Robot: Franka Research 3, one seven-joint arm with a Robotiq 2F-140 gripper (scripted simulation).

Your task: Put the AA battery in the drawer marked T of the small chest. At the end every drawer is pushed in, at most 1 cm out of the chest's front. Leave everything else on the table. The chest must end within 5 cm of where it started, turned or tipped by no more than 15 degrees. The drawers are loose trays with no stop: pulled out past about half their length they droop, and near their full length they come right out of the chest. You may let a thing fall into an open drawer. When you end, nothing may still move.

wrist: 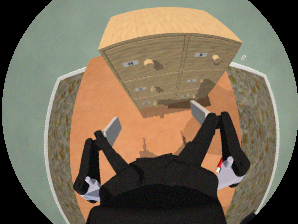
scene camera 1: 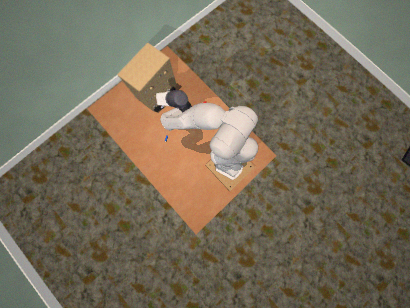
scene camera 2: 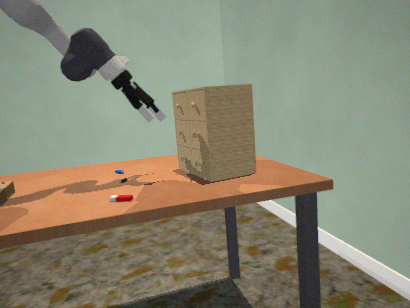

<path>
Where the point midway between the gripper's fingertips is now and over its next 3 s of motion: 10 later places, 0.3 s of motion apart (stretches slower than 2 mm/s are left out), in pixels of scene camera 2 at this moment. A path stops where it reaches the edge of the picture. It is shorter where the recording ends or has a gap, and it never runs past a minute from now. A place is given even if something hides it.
My gripper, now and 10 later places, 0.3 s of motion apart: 156,119; 151,114; 146,110; 140,111; 136,112; 134,112; 134,112; 135,112; 135,111; 136,111; 136,111
</path>
